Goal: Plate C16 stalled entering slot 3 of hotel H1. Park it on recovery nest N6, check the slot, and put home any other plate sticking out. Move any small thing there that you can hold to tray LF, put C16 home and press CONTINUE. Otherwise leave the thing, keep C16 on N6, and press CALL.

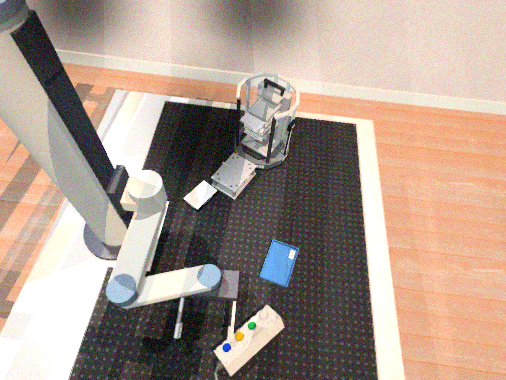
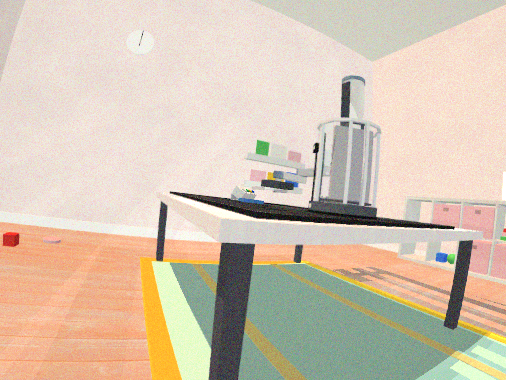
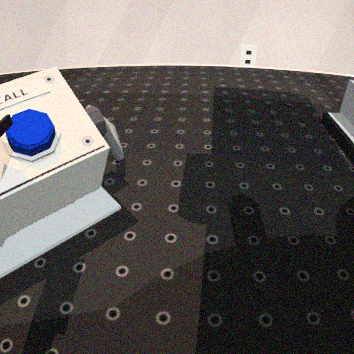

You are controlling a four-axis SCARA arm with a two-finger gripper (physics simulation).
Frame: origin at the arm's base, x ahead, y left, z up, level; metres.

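Where they show: gripper, fingertip midpoint: (image 1: pixel 203 340) (image 3: pixel 161 94); arm's base, origin of the base link: (image 1: pixel 119 229).
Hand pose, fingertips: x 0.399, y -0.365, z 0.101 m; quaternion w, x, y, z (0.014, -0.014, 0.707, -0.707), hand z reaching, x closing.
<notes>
Things, the pixels of their top centre, and the offset from my fingertips.
- blue CALL button, middle of its top: (image 3: pixel 24 115) (image 1: pixel 226 347) 0.010 m right, 0.073 m ahead, 0.014 m down
- pale button box, middle of its top: (image 1: pixel 250 336) (image 2: pixel 245 187) 0.028 m left, 0.142 m ahead, 0.005 m down
- orange button, middle of its top: (image 1: pixel 239 336) 0.025 m left, 0.108 m ahead, 0.014 m down
- green button, middle of its top: (image 1: pixel 252 325) 0.061 m left, 0.143 m ahead, 0.014 m down
- Hotel H1, middle of its top: (image 2: pixel 348 123) (image 1: pixel 269 90) 0.840 m left, 0.110 m ahead, 0.253 m up
- grey block, middle of its top: (image 1: pixel 234 170) 0.651 m left, 0.008 m ahead, 0.019 m down
- blue tray, middle of its top: (image 1: pixel 279 261) (image 2: pixel 250 199) 0.301 m left, 0.224 m ahead, 0.071 m down
- small white tray, middle of its top: (image 1: pixel 200 194) 0.550 m left, 0.117 m back, 0.074 m down
My gripper (image 1: pixel 205 331) (image 3: pixel 161 94) is open and empty. One finger is beside or over the blue CALL button (image 1: pixel 226 347) (image 3: pixel 30 131) of the pale button box (image 1: pixel 251 345) (image 2: pixel 243 194) (image 3: pixel 50 185); contact cannot be told. The other finger is over the black mat. The box also has an orange button (image 1: pixel 239 336) and a green button (image 1: pixel 252 325). Hotel H1 (image 1: pixel 271 142) (image 2: pixel 345 165) stands at the back; pale plates (image 1: pixel 254 121) show inside, some jutting forward. Slot 3's inside is too small to read. A grey block (image 1: pixel 233 175), apparently nest N6, stands before it; C16 cannot be identified.
A blue tray (image 1: pixel 278 264) (image 2: pixel 251 201) with a white label lies between the box and the hotel. A small white tray (image 1: pixel 200 195) lies beside the grey block. The arm column (image 1: pixel 75 165) (image 2: pixel 357 97) rises at the mat's left side. Labels naming tray LF are unreadable.
</notes>
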